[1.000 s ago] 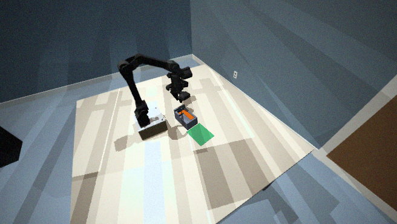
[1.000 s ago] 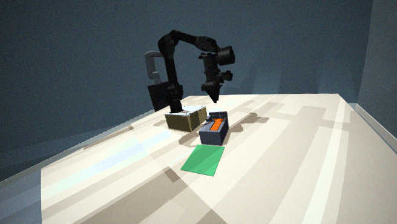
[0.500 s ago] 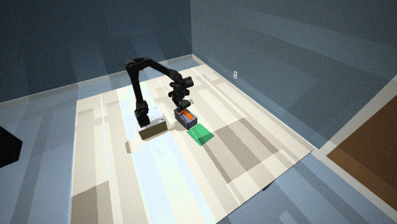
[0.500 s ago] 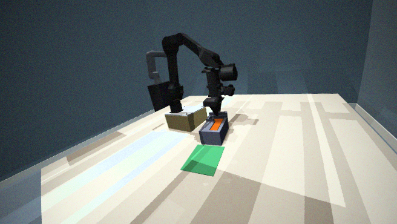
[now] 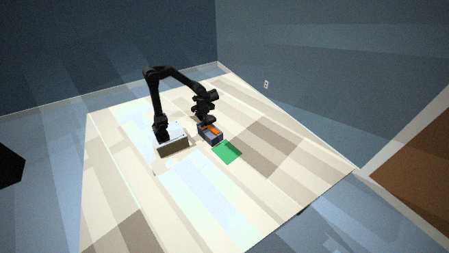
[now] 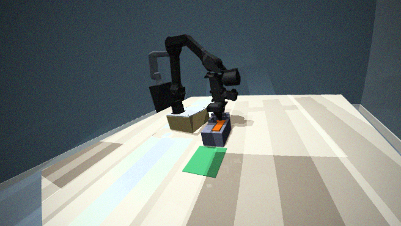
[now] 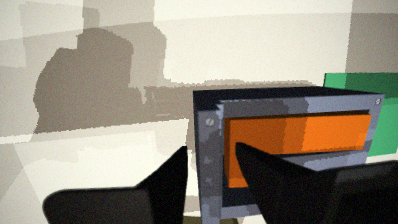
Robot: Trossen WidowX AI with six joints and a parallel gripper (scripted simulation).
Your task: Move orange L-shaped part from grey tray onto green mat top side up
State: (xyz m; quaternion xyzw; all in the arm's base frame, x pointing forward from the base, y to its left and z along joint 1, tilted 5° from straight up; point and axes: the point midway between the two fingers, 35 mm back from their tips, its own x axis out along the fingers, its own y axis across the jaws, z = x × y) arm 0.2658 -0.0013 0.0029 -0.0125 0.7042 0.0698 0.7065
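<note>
Right now my gripper tip is 60 mm to the left of the orange L-shaped part and 10 mm above it. Also, from my gripper tip: green mat: 220 mm to the right, 80 mm below, 20 mm ahead.
</note>
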